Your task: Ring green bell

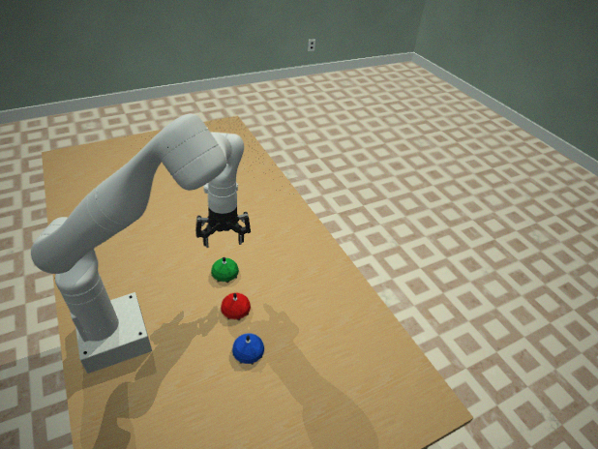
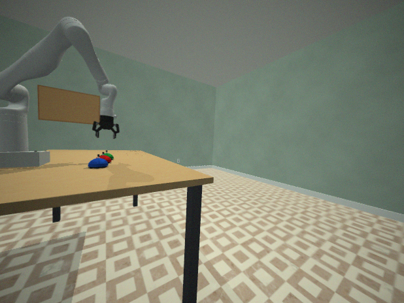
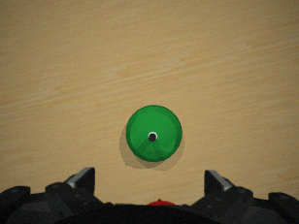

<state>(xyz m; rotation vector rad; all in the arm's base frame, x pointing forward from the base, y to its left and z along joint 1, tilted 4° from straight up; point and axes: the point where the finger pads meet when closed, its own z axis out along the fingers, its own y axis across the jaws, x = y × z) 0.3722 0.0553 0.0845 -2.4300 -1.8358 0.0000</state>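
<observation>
Now: the green bell 20 mm to the left of my hand and 110 mm below it. From my hand the other things lie so: red bell (20 mm behind, 120 mm to the right, 110 mm below); blue bell (40 mm behind, 260 mm to the right, 110 mm below).
</observation>
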